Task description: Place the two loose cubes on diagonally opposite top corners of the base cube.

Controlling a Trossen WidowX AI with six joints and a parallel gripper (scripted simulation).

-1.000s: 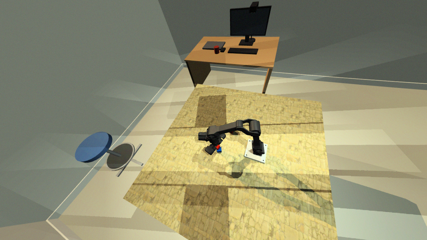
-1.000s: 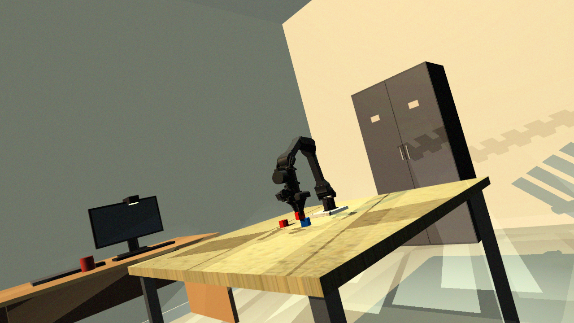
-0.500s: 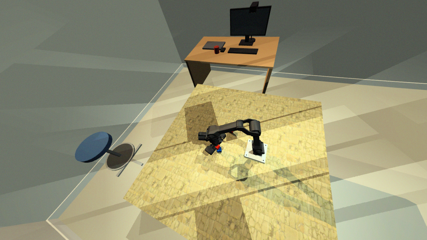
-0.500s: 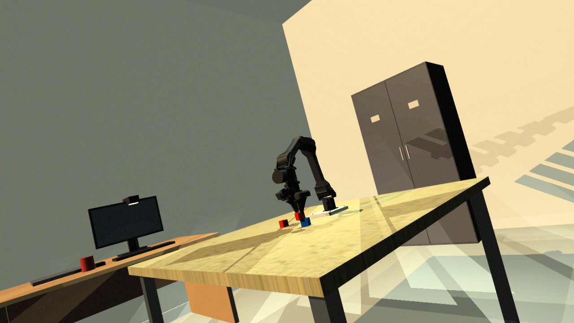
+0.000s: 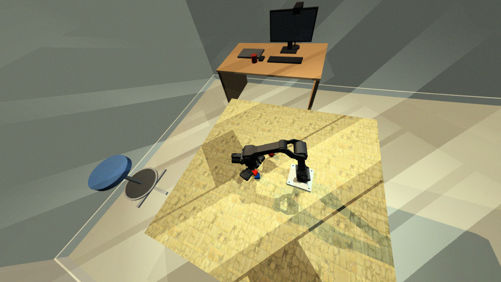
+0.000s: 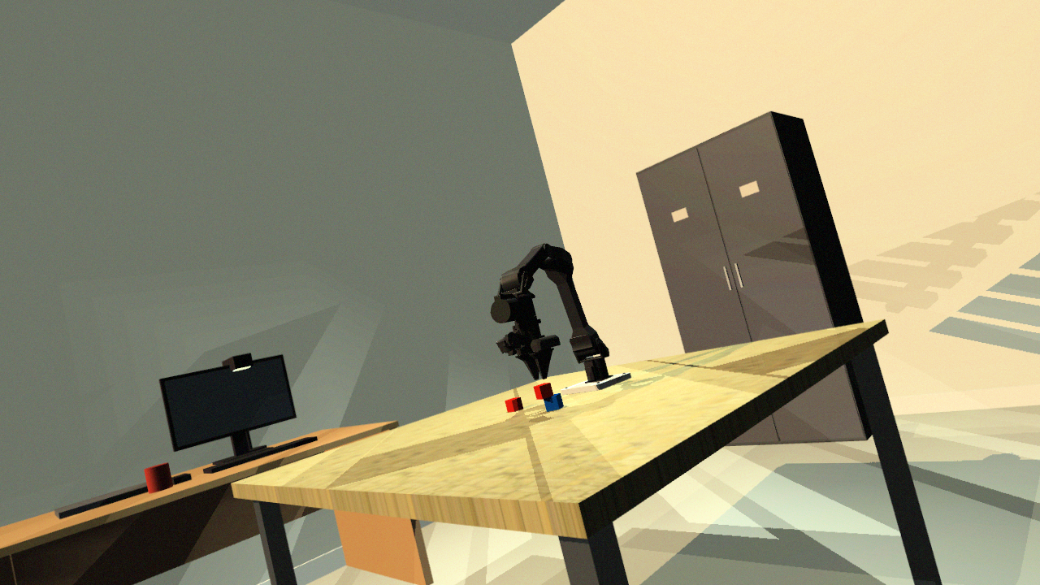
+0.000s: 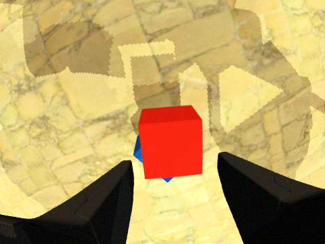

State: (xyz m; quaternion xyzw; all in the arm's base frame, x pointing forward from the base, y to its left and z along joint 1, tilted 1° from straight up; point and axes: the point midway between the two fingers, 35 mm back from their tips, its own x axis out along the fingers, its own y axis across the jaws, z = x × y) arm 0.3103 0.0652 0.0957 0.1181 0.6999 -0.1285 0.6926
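The blue cube is 60 mm below my gripper tip, 20 mm behind it and 10 mm to the left of it.
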